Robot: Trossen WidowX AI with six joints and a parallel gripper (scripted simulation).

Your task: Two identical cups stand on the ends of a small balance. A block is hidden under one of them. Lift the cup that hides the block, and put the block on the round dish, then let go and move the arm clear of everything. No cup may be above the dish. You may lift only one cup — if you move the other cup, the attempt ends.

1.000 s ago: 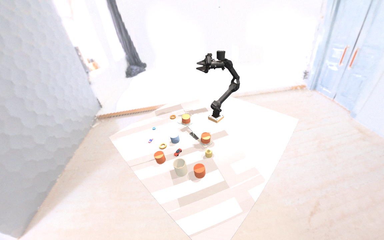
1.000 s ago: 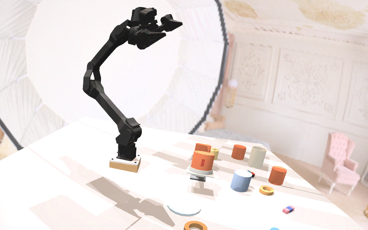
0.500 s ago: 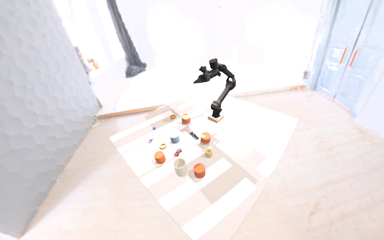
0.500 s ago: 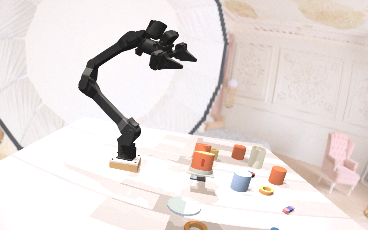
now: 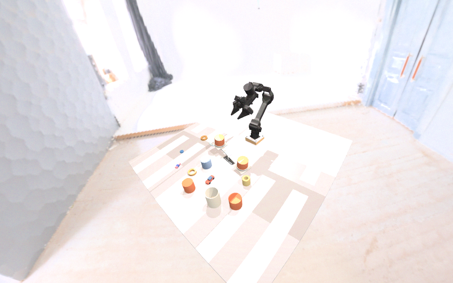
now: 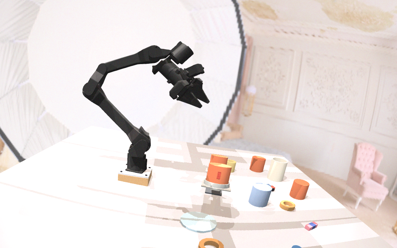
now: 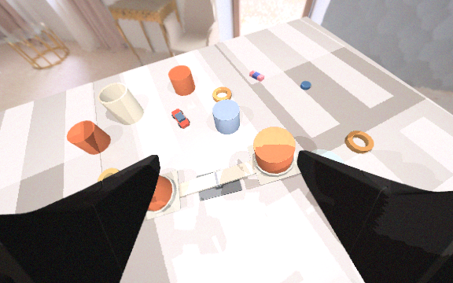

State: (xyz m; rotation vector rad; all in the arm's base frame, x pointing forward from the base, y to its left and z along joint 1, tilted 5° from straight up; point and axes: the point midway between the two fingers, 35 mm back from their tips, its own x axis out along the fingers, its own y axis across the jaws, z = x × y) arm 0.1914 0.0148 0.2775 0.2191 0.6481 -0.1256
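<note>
Right now the grey block is 260 mm below my gripper tip, 160 mm to the left of it and 80 mm ahead of it. Round my gripper tip: blue cylinder: 260 mm below, 260 mm ahead, 30 mm to the right; balance: 260 mm below, 90 mm ahead, 20 mm to the left; pale round dish: 300 mm below, 230 mm to the right, 50 mm ahead.
</note>
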